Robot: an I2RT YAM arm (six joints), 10 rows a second.
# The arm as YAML. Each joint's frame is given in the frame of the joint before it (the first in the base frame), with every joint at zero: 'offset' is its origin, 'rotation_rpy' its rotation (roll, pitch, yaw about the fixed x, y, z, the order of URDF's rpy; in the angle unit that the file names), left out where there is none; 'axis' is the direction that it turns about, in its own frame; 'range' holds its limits. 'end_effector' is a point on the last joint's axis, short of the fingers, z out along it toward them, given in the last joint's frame.
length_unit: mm
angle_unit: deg
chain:
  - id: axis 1
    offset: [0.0, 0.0, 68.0]
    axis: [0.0, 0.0, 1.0]
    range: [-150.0, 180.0]
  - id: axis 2
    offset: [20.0, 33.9, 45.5]
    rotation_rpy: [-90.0, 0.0, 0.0]
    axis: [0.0, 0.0, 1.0]
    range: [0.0, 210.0]
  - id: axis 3
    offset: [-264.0, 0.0, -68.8]
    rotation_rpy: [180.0, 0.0, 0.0]
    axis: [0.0, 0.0, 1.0]
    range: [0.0, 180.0]
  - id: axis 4
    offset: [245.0, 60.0, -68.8]
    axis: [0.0, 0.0, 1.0]
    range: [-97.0, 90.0]
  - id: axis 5
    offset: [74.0, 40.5, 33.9]
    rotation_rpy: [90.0, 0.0, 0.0]
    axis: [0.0, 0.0, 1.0]
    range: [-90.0, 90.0]
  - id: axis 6
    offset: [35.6, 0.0, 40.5]
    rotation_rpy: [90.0, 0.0, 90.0]
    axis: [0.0, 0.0, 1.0]
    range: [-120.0, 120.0]
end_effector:
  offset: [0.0, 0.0, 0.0]
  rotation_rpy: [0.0, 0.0, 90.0]
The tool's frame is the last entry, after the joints.
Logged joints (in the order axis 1, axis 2, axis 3, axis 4, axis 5, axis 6), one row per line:
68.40 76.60 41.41 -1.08 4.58 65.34
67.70 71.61 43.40 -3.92 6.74 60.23
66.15 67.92 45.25 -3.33 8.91 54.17
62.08 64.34 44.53 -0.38 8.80 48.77
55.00 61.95 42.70 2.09 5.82 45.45
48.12 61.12 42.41 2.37 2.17 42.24
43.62 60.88 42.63 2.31 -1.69 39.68
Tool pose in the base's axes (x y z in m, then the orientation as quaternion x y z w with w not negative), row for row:
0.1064 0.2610 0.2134 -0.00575 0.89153 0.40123 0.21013
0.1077 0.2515 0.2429 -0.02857 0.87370 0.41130 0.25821
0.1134 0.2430 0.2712 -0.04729 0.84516 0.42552 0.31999
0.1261 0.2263 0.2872 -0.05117 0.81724 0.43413 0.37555
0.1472 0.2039 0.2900 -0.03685 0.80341 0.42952 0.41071
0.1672 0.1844 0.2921 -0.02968 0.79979 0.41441 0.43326
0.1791 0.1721 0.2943 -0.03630 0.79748 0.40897 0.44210
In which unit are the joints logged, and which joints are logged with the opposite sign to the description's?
The joints are logged in degrees. Opposite sign: none.
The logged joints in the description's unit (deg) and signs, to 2 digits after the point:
68.40 76.60 41.41 -1.08 4.58 65.34
67.70 71.61 43.40 -3.92 6.74 60.23
66.15 67.92 45.25 -3.33 8.91 54.17
62.08 64.34 44.53 -0.38 8.80 48.77
55.00 61.95 42.70 2.09 5.82 45.45
48.12 61.12 42.41 2.37 2.17 42.24
43.62 60.88 42.63 2.31 -1.69 39.68

